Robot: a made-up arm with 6 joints.
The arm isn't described. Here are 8 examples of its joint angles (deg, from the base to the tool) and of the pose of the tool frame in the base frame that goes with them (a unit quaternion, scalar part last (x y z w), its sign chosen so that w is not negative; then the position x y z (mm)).
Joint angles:
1: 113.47 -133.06 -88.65 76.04 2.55 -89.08
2: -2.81 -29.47 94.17 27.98 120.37 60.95
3: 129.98 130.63 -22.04 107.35 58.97 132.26
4: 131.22 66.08 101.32 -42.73 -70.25 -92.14
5: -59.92 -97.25 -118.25 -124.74 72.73 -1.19
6: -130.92 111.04 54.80 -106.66 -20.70 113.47
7: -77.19 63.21 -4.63 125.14 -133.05 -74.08
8: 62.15 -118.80 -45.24 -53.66 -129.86 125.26
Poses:
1: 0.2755 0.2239 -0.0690 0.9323 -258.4 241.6 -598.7
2: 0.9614 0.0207 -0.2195 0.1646 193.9 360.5 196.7
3: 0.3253 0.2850 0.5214 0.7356 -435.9 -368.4 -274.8
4: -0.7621 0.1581 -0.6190 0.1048 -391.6 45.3 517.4
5: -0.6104 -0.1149 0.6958 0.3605 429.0 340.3 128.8
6: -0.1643 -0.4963 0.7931 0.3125 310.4 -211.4 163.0
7: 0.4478 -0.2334 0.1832 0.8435 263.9 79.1 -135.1
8: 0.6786 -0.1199 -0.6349 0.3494 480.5 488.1 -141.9
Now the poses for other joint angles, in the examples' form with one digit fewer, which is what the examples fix.
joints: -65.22 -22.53 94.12 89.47 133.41 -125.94
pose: 0.431 0.874 0.183 0.128 -36 115 239
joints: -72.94 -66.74 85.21 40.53 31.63 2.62
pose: -0.170 0.365 -0.633 0.661 112 356 107
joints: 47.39 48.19 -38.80 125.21 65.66 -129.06
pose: -0.435 -0.165 -0.316 0.827 -202 -369 127
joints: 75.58 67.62 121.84 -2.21 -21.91 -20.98
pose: -0.270 0.030 0.795 0.543 -154 -110 -250
